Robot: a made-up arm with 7 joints.
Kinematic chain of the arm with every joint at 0, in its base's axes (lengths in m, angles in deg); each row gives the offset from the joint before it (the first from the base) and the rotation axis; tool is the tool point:
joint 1: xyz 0 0 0.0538 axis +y
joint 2: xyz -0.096 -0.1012 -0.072 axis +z
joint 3: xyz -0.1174 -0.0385 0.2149 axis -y
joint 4: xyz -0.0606 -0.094 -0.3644 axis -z
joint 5: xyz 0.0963 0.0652 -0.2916 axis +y
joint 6: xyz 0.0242 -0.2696 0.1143 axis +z
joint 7: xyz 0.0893 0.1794 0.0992 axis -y
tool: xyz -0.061 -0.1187 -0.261
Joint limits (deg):
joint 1: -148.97..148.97
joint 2: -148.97..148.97
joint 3: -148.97..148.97
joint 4: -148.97..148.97
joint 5: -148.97..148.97
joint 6: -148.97..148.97
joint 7: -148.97..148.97
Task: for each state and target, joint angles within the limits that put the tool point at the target. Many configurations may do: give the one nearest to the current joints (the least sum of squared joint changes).
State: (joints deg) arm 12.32 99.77 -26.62 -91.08 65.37 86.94 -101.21
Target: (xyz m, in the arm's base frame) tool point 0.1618 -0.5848 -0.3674
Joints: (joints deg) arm -16.83 127.44 -61.29 -84.40 79.50 95.80 -90.07
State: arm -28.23 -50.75 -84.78 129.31 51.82 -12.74 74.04
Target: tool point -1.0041 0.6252 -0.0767
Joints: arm -31.29 -55.56 -78.56 131.00 50.49 -10.54 69.06
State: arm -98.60 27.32 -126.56 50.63 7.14 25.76 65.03
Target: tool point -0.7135 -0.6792 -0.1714
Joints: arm -73.57 26.00 -148.97 56.30 -1.29 37.36 57.78
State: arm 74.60 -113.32 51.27 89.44 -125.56 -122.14 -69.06
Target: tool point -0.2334 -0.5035 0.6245
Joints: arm 86.11 -142.50 74.23 88.83 -148.97 -107.40 -87.88
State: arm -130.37 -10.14 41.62 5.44 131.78 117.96 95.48
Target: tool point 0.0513 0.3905 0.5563
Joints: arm -118.01 40.41 46.18 -11.36 148.97 101.57 130.29
